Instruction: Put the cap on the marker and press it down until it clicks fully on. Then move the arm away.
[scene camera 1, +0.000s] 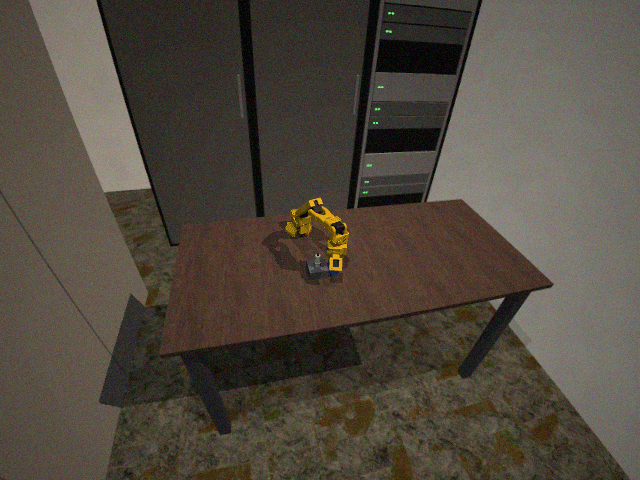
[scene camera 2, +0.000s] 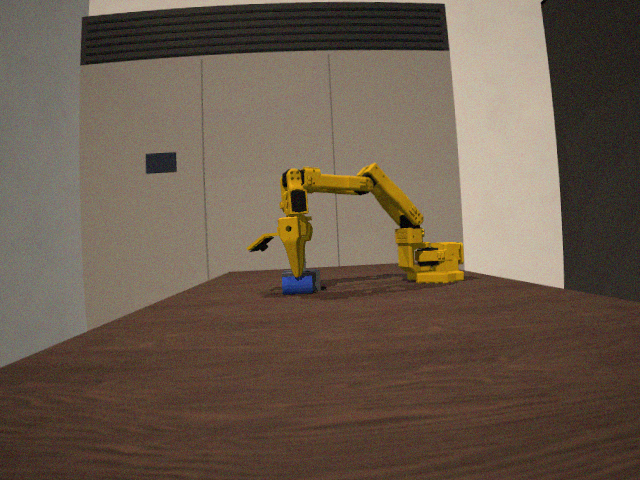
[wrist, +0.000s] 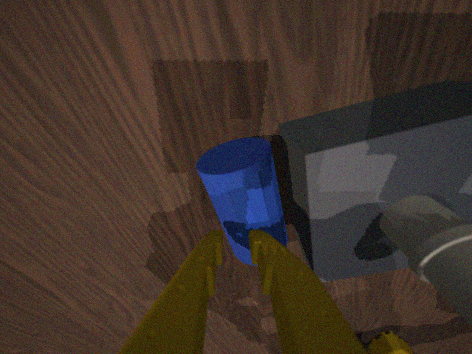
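Where they show: hand, tool point: (scene camera 2: 297, 274) (wrist: 222, 242); arm's base, link origin: (scene camera 1: 299, 232) (scene camera 2: 424, 280).
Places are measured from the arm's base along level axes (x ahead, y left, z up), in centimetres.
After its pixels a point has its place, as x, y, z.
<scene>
The blue cylindrical cap (scene camera 1: 333, 273) {27.2, 7.2, 1.5} (scene camera 2: 298, 285) {24.5, 9.0, 1.5} (wrist: 240, 195) {26.2, 7.6, 2.9} lies on its side on the table, right beside the grey block. My gripper (scene camera 1: 335, 269) {24.6, 8.7, 3.3} (scene camera 2: 298, 274) (wrist: 237, 236) {24.6, 8.7, 3.3} points down at the cap, its jaws a narrow gap apart. It is shut on the cap, low at its upper side near one end; one jaw partly covers the cap in the wrist view, so the exact contact is hard to see. The pale grey marker (scene camera 1: 317, 260) {24.9, 1.8, 6.4} (wrist: 430, 227) {24.8, 2.5, 4.5} stands upright in the grey block (scene camera 1: 315, 274) {27.3, 0.7, 2.3} (wrist: 350, 250) {22.7, 3.9, 3.3}, its dark tip up and bare. The marker does not show in scene camera 2.
The wooden table (scene camera 1: 413, 258) {23.8, 40.5, 0.0} (scene camera 2: 310, 387) {23.3, 46.4, 0.0} carries everything. The yellow arm's base (scene camera 1: 298, 228) {1.1, -0.6, 3.0} (scene camera 2: 439, 268) {-2.5, 1.3, 2.3} stands toward the cabinet side. The marker's block is close beside the gripper. Dark cabinets (scene camera 1: 299, 103) and a server rack stand behind the table.
</scene>
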